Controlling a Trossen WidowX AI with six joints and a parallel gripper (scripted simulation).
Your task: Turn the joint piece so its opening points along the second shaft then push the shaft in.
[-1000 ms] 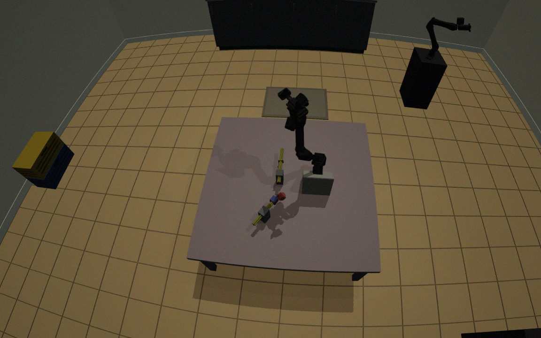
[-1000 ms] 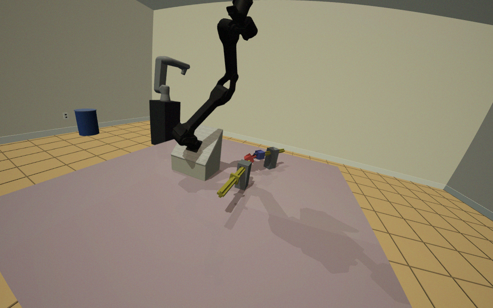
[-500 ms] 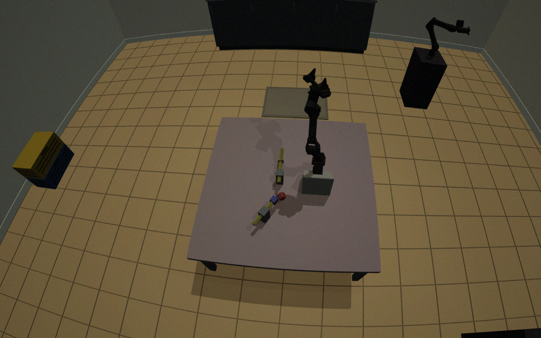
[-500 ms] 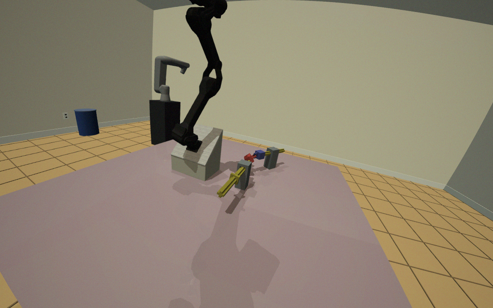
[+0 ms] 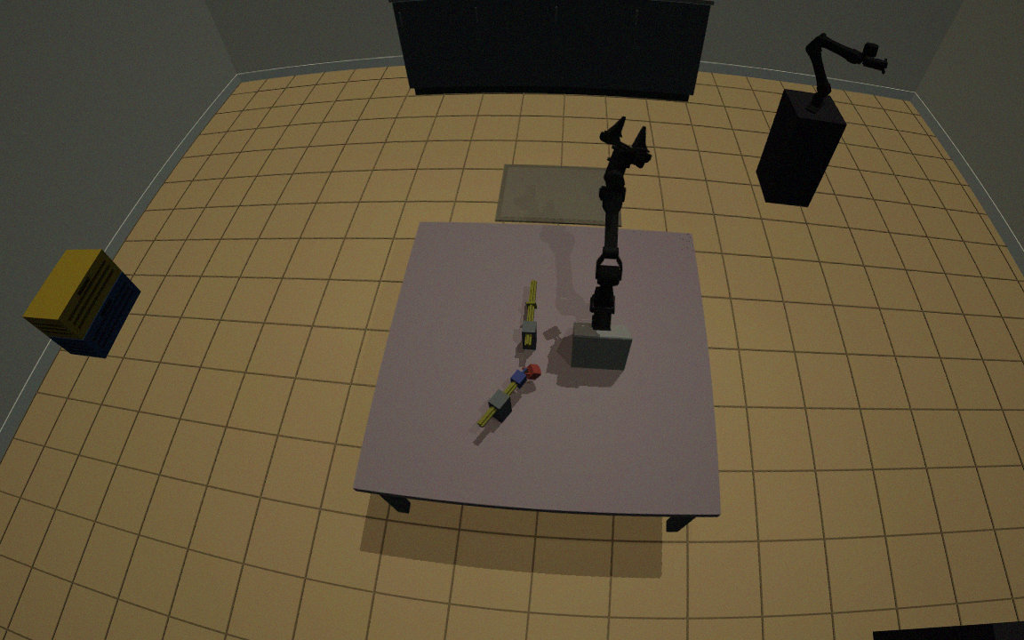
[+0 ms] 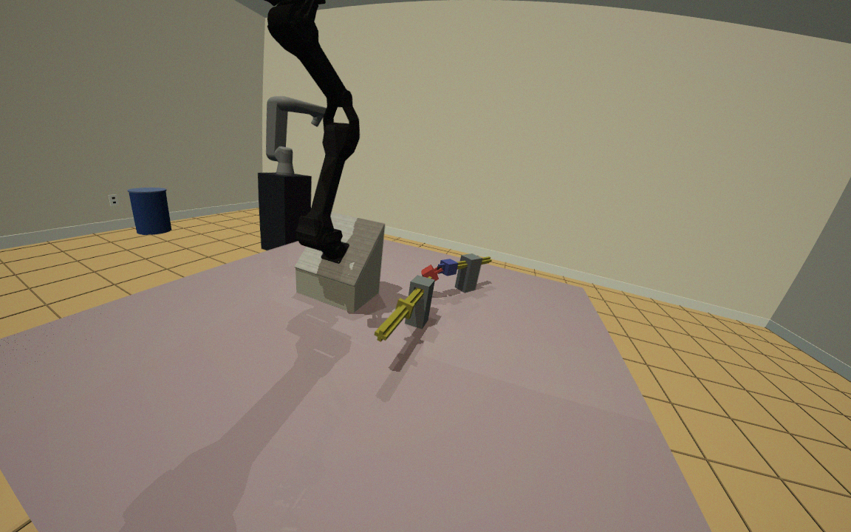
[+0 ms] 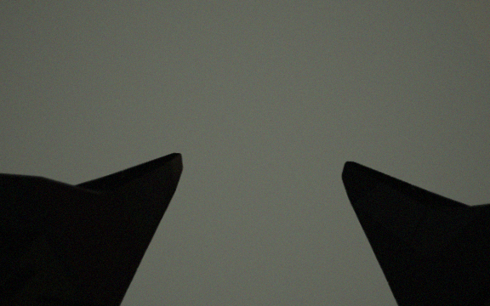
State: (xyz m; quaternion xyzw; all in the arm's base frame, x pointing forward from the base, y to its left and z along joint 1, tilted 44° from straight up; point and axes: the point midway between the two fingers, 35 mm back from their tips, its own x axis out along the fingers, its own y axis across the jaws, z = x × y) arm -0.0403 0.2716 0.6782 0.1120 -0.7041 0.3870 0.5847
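Now: gripper tip 76 cm above the red joint piece, 46 cm to the right of it and 29 cm short of it.
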